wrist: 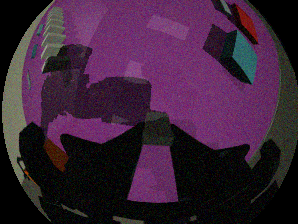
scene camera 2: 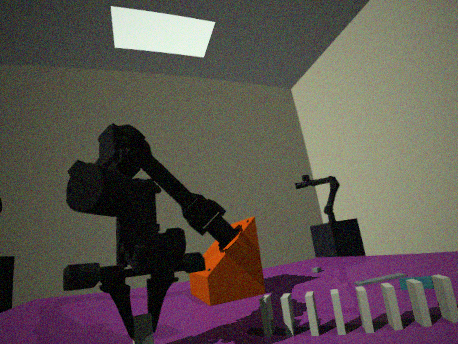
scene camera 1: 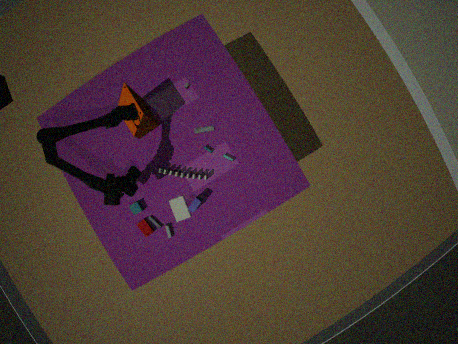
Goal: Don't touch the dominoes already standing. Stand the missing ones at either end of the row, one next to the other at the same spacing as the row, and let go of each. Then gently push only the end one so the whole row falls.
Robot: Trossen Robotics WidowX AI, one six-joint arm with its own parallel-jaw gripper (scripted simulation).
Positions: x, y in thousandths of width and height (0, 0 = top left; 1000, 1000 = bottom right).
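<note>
The gripper (wrist: 529, 565) is visible, as is a domino (wrist: 529, 587). A domino (scene camera 2: 914, 874) is visible as well.
</note>
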